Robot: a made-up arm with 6 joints. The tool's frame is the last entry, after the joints. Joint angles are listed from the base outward. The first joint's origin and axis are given. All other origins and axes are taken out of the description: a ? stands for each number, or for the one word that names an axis. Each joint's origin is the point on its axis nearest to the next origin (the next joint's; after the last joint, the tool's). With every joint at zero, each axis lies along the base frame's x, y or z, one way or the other. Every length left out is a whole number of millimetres.
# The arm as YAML. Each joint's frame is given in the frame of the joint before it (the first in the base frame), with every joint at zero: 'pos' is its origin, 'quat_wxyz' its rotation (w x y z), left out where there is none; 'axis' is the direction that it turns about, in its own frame. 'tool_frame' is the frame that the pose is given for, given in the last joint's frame.
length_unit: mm
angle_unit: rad
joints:
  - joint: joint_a
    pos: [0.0, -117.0, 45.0]
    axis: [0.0, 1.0, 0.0]
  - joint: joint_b
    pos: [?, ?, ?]
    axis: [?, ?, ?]
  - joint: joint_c
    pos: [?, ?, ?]
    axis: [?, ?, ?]
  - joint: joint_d
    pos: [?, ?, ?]
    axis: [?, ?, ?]
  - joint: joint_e
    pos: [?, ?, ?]
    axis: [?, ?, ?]
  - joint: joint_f
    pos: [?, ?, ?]
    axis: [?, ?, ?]
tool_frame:
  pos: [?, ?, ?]
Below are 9 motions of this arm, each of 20 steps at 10 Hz.
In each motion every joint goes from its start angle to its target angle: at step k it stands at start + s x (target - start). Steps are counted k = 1, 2, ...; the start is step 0. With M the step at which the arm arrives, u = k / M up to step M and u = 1 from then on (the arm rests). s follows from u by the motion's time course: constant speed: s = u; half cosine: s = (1 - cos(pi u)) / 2; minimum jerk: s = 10 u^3 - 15 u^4 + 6 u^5.
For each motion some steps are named. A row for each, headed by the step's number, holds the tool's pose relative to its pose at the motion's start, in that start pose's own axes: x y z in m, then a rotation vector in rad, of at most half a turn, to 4 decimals.
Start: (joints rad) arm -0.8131 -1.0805 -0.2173 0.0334 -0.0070 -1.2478
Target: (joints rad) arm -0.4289 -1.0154 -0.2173 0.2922 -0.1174 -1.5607
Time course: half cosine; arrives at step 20
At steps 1, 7, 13, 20:
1: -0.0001 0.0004 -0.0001 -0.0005 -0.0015 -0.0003
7: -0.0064 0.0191 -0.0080 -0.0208 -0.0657 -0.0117
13: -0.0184 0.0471 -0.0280 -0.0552 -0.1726 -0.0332
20: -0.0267 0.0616 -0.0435 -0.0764 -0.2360 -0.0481

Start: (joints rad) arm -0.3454 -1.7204 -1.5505 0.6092 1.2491 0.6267
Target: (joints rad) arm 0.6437 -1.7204 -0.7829 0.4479 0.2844 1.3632
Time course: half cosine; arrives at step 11
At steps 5, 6, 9, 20:
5: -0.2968 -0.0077 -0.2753 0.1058 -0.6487 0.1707
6: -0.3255 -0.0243 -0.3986 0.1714 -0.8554 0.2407
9: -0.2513 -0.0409 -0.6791 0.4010 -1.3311 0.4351
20: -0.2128 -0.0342 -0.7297 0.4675 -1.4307 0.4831

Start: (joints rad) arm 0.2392 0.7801 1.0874 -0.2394 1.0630 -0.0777
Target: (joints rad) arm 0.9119 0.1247 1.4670 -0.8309 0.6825 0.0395
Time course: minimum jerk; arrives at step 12
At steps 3, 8, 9, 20:
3: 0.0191 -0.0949 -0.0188 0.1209 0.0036 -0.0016
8: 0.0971 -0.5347 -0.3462 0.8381 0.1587 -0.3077
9: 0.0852 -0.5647 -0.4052 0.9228 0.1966 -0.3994
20: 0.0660 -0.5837 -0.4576 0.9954 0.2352 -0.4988

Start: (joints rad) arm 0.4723 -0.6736 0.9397 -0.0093 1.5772 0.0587
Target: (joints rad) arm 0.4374 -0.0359 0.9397 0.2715 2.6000 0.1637
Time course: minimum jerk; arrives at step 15
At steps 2, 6, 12, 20:
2: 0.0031 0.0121 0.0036 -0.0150 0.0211 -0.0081
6: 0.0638 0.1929 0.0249 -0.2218 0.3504 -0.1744
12: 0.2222 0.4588 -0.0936 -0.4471 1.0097 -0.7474
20: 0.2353 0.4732 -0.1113 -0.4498 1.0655 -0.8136

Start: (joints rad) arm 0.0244 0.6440 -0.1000 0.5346 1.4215 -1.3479
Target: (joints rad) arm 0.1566 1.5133 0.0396 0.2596 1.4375 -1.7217
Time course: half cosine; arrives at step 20
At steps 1, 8, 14, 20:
1: 0.0000 0.0001 -0.0001 -0.0046 0.0004 -0.0021
8: 0.0007 0.0162 0.0035 -0.2730 0.0047 -0.0876
14: 0.0056 0.0763 0.0195 -0.6583 -0.0306 -0.1057
20: 0.0099 0.1196 0.0233 -0.8395 -0.0601 -0.0749

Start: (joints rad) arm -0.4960 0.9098 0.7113 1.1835 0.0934 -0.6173
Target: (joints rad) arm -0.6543 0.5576 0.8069 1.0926 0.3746 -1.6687
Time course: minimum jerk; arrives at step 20
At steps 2, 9, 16, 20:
2: -0.0012 -0.0008 0.0019 -0.0026 -0.0087 -0.0026
9: -0.0640 -0.0293 0.0840 -0.1424 -0.4136 -0.1026
16: -0.1677 -0.0379 0.1754 -0.3828 -0.9550 -0.1650
20: -0.1797 -0.0372 0.1837 -0.4120 -1.0130 -0.1662

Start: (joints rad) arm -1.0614 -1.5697 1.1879 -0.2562 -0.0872 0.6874
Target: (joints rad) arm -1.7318 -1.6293 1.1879 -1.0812 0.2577 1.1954
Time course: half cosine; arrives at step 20
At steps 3, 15, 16, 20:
3: 0.0087 -0.0373 -0.0115 0.0474 0.0561 -0.0082
15: 0.1738 -0.4501 -0.3625 0.7101 1.0267 0.0750
16: 0.1829 -0.4652 -0.3926 0.7485 1.0955 0.0913
20: 0.1983 -0.4894 -0.4497 0.8188 1.2260 0.1246

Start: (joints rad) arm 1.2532 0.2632 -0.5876 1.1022 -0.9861 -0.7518
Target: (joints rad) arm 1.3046 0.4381 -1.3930 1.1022 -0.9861 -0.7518
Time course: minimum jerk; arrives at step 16
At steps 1, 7, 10, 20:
1: -0.0008 -0.0003 0.0000 -0.0004 0.0012 -0.0015
7: -0.1350 -0.0382 0.0130 -0.0854 0.1960 -0.2579
10: -0.2535 -0.0424 0.0551 -0.1751 0.3608 -0.4880
20: -0.3405 -0.0241 0.1064 -0.2566 0.4864 -0.6750

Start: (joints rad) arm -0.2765 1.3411 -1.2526 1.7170 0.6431 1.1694
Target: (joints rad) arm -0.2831 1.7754 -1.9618 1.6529 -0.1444 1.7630
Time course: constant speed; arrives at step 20
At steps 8, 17, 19, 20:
8: 0.1301 -0.1459 -0.1041 0.1363 -0.0866 0.3180
17: 0.3188 -0.2231 -0.2475 0.3289 -0.2277 0.6542
19: 0.3633 -0.2252 -0.2787 0.3763 -0.2649 0.7253
20: 0.3855 -0.2241 -0.2937 0.4005 -0.2844 0.7603

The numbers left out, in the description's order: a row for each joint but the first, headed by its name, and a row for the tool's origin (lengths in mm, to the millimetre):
joint_b: xyz -382.0 0.0 18.0, axis -1.0 0.0 0.0
joint_c: xyz 0.0 48.0 67.0, axis 0.0 -1.0 0.0
joint_d: xyz 88.0 0.0 89.0, axis 0.0 0.0 1.0
joint_e: xyz 380.0 -291.0 0.0, axis 0.0 1.0 0.0
joint_f: xyz -29.0 0.0 193.0, axis 0.0 1.0 0.0
tool: xyz 33.0 0.0 72.0

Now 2 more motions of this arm.
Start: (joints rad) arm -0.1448 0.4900 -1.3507 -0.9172 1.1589 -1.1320
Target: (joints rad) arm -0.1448 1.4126 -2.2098 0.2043 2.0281 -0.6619
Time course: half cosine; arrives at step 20
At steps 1, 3, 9, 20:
1: 0.0024 0.0022 -0.0015 -0.0050 0.0105 0.0012
3: 0.0213 0.0189 -0.0158 -0.0432 0.0949 0.0091
9: 0.1298 0.0791 -0.2462 -0.2543 0.8287 0.0017
20: -0.0357 0.0508 -0.7782 -0.1814 2.1202 0.0522

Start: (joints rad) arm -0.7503 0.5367 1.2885 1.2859 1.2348 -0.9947
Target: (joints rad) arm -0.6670 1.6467 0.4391 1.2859 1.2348 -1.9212
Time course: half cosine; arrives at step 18
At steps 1, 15, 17, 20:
1: 0.0049 0.0040 -0.0034 0.0040 -0.0031 0.0094
15: 0.1151 0.6672 -0.5728 0.6918 0.0109 0.7291
17: 0.0836 0.7027 -0.6134 0.7317 0.0376 0.7427
20: 0.0793 0.7070 -0.6185 0.7366 0.0412 0.7441

